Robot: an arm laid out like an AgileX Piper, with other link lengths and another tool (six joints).
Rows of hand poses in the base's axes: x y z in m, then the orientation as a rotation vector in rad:
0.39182 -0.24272 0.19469 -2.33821 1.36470 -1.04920
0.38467 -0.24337 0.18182 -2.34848 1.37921 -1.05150
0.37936 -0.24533 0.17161 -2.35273 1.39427 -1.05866
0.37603 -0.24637 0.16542 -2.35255 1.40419 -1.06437
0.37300 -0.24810 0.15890 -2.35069 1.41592 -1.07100
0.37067 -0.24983 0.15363 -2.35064 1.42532 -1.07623
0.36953 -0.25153 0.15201 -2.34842 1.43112 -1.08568
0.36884 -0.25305 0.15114 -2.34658 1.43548 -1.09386
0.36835 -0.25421 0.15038 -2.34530 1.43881 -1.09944
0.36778 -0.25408 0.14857 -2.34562 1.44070 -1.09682
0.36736 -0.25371 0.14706 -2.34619 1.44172 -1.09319
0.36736 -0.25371 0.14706 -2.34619 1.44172 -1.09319
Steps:
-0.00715 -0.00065 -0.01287 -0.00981 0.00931 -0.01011
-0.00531 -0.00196 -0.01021 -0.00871 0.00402 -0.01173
-0.00333 -0.00104 -0.00619 -0.00436 0.00051 -0.00805
-0.00303 -0.00173 -0.00652 -0.00402 -0.00031 -0.00957
-0.00233 -0.00173 -0.00527 -0.00415 0.00068 -0.00757
-0.00114 -0.00170 -0.00162 -0.00485 -0.00319 -0.00595
-0.00069 -0.00152 -0.00087 -0.00420 -0.00287 -0.00469
-0.00049 -0.00116 -0.00076 -0.00290 -0.00186 -0.00345
-0.00057 0.00013 -0.00181 0.00115 0.00167 -0.00081
-0.00042 0.00037 -0.00151 0.00169 0.00195 0.00000
0.00000 0.00000 0.00000 0.00000 0.00000 0.00000

